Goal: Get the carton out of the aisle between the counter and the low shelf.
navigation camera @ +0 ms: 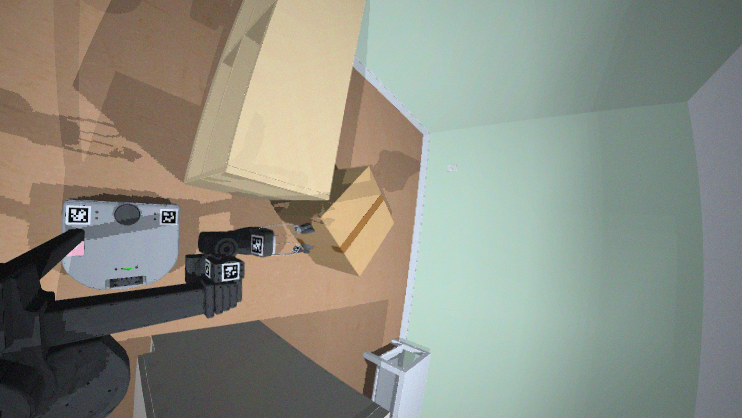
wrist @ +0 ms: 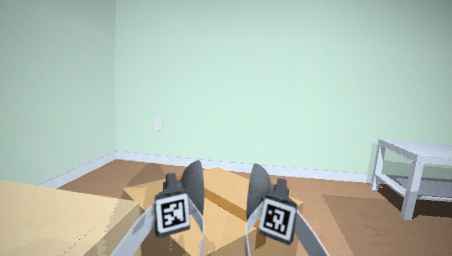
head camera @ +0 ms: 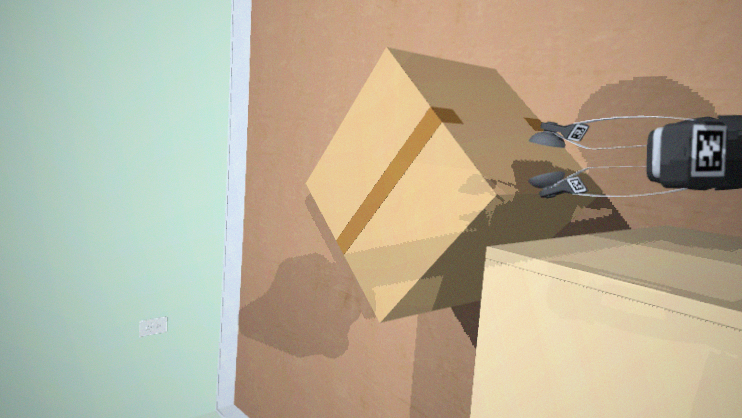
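Where they show: gripper, fingertip midpoint: (navigation camera: 312,238) (head camera: 531,160); robot's base at its link origin: (navigation camera: 127,213).
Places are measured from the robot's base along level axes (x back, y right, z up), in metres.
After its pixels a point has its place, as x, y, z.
The carton (head camera: 363,155) @(0.073, 1.090, 0.406) (navigation camera: 373,231) @(0.056, 1.113, 0.406) (wrist: 210,225) is a tan box with a brown tape strip. It stands on the floor, turned at an angle, close by the end corner of the pale wooden low shelf (head camera: 571,337) @(-0.203, 0.428, 0.610) (navigation camera: 290,119) @(-0.340, 0.376, 0.610) (wrist: 50,210). The dark-topped counter (navigation camera: 233,373) @(0.561, 0.287, 0.422) is across the aisle in the navigation view. My gripper (head camera: 546,159) @(0.026, 0.422, 0.707) (navigation camera: 307,238) @(0.026, 0.422, 0.707) (wrist: 226,180) @(0.026, 0.422, 0.707) is open, with a gap between its fingertips. It points at the carton, and its fingertips overlap the carton's near side in the head view. Whether they touch it I cannot tell.
A white table frame (navigation camera: 412,384) @(1.483, 1.766, 0.450) (wrist: 412,187) stands by the green wall, beyond the counter. The white skirting (head camera: 236,207) @(-0.099, 2.468, 0.040) runs behind the carton, with floor between them. My base (navigation camera: 127,249) @(0.120, 0.003, 0.160) is between the shelf and the counter. A wall outlet (head camera: 153,326) @(-0.613, 2.544, 0.402) (wrist: 159,124) is behind.
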